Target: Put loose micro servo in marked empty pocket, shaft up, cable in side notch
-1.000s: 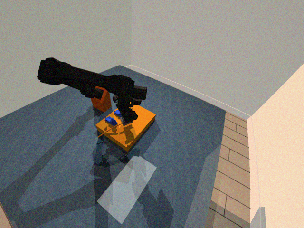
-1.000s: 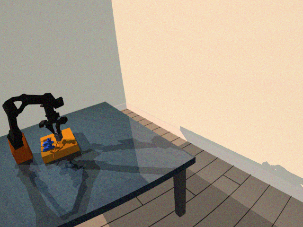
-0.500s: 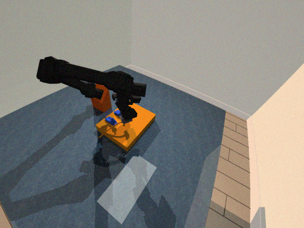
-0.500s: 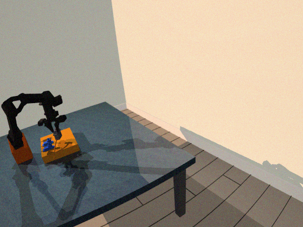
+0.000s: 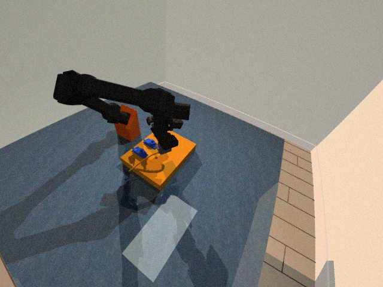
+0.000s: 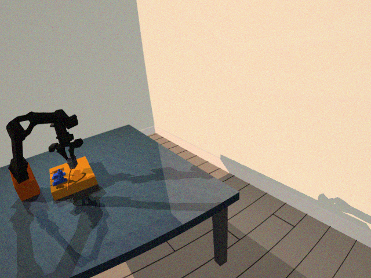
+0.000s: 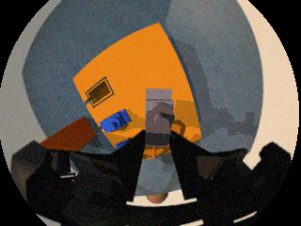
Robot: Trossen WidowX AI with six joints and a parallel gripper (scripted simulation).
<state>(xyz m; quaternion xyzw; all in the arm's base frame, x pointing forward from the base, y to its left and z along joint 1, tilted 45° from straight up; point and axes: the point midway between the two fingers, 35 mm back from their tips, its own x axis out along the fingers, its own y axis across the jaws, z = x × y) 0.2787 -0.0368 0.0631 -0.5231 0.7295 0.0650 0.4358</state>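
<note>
Now: the orange deck 10 cm below my gripper tip, 2 cm to the left of it and 2 cm ahead of it.
</note>
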